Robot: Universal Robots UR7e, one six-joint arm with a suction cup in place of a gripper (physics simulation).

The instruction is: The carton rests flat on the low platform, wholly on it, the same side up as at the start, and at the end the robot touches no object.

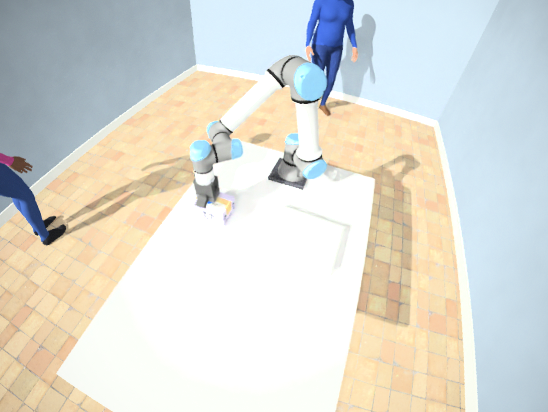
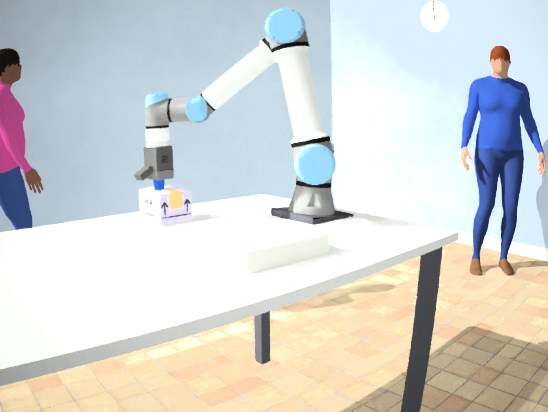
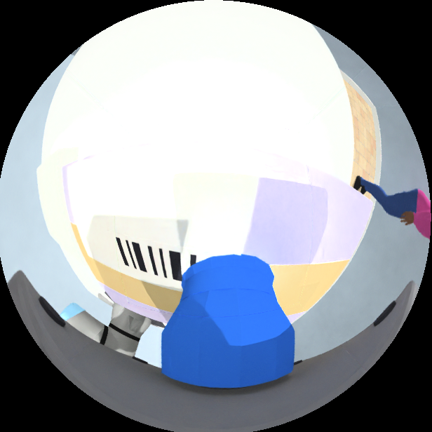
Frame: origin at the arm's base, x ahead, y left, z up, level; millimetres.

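Seen in the pictures: hand, tool point: [image 1: 210, 202]; arm's base, link origin: [image 1: 291, 172] [image 2: 311, 211].
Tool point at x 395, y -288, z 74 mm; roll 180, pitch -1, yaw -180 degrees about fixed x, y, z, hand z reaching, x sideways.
Pixels of each thing's top centre, then the offset from my tool point to it. Level surfaces: height alone.
- carton, top centre: [image 2: 164, 189] [image 1: 213, 199] 13 mm up, 9 mm back, 12 mm left
- low white platform, top centre: [image 2: 248, 230] [image 1: 303, 235] 43 mm down, 7 mm ahead, 433 mm left
- white table, surface height: 91 mm down
The carton [image 1: 218, 210] [image 2: 166, 206] [image 3: 290, 222] is white and pale purple with orange tape and a barcode label. It is upright, at the far left of the table, and its printed arrows point up. The blue suction cup [image 1: 209, 203] [image 2: 158, 184] [image 3: 227, 272] touches the carton's top towards one side and holds it. The carton's underside is at or very slightly above the table; any gap is too small to tell. The low white platform [image 1: 300, 240] [image 2: 290, 253] lies apart from the carton, nearer the table's right edge, and bears no object.
The arm's base stands on a dark plate [image 1: 274, 176] [image 2: 280, 214] on the white table [image 1: 200, 325] [image 2: 100, 290], between carton and platform at the back. A person in blue [image 1: 331, 30] [image 2: 500, 120] stands behind the table, and one in pink [image 2: 11, 125] [image 3: 424, 212] stands at the left.
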